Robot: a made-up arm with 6 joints. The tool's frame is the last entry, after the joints.
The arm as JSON. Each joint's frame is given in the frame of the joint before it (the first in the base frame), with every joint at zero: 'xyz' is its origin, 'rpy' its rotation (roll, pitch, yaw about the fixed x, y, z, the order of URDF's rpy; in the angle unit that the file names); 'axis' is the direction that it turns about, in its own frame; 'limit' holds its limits. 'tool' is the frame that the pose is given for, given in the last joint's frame.
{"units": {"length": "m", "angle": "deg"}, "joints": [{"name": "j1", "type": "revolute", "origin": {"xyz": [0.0, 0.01, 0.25], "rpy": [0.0, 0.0, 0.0]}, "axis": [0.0, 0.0, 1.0], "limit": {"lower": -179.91, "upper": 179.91}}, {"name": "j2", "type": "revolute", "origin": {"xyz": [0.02, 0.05, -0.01], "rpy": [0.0, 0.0, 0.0]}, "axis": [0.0, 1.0, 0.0], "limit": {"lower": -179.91, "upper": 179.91}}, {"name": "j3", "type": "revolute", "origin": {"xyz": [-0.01, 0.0, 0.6], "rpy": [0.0, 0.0, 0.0]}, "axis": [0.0, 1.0, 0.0], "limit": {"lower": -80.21, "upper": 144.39}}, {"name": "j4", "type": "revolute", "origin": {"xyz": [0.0, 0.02, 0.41], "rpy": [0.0, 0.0, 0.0]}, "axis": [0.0, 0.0, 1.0], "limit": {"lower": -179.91, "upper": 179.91}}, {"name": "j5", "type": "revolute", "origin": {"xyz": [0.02, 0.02, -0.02], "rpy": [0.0, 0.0, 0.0]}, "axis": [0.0, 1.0, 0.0], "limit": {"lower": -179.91, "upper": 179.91}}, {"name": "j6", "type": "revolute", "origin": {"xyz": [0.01, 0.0, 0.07], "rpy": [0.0, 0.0, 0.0]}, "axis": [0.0, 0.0, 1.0], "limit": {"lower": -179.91, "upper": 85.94}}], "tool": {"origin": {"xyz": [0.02, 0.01, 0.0], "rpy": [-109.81, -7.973, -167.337]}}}
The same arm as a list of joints. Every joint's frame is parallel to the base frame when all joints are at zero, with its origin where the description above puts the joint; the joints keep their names.
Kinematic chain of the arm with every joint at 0, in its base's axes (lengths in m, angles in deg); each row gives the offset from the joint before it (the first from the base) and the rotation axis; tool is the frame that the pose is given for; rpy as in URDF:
j1: xyz 0.0000 0.0100 0.2500 axis +z
j2: xyz 0.0200 0.0500 -0.0100 axis +y
j3: xyz -0.0100 0.0000 0.6000 axis +y
j4: xyz 0.0000 0.0200 0.4100 axis +z
j5: xyz 0.0200 0.0200 -0.0200 axis +y
j6: xyz 0.0100 0.0000 0.0700 axis +z
tool: xyz 0.0200 0.0100 0.0000 rpy -109.81 -7.97 -167.34
Joint limits (deg, base to tool): -179.91..179.91 -179.91..179.91 -80.21..144.39 -179.91..179.91 -179.91..179.91 -179.91..85.94

